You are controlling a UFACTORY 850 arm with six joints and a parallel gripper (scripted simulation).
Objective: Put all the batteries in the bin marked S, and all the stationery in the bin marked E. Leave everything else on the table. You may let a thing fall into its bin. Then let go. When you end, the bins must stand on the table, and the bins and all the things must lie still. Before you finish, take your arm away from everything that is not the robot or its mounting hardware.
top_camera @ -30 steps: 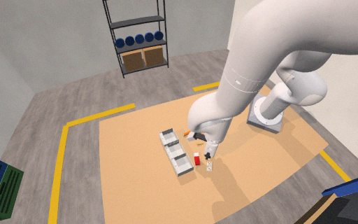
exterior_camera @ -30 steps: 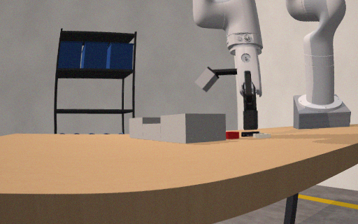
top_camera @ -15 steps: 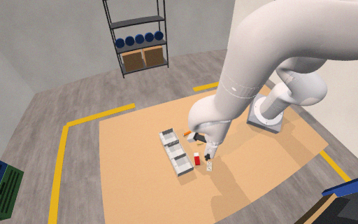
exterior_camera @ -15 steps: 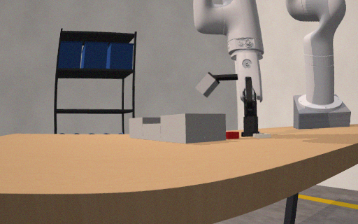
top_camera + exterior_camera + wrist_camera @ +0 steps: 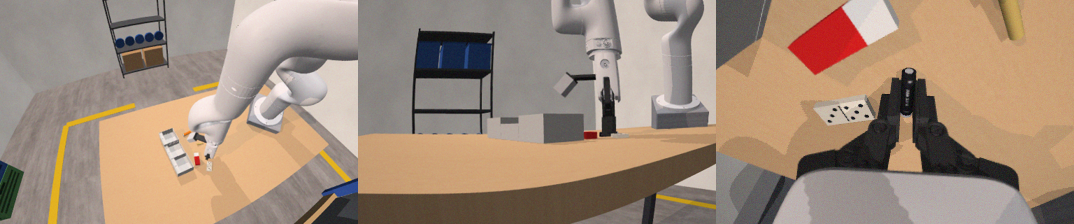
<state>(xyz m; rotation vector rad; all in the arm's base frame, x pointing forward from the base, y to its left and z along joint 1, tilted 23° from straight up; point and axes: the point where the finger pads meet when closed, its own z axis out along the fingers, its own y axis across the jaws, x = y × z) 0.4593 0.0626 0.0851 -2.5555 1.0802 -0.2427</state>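
Right now the black battery is 20 mm below my hand. Round my hand: brass bolt: 80 mm to the right, 20 mm below, 20 mm ahead; then eraser: 60 mm ahead, 20 mm below, 10 mm to the right; then white domino: 60 mm to the left, 20 mm below, 20 mm ahead.
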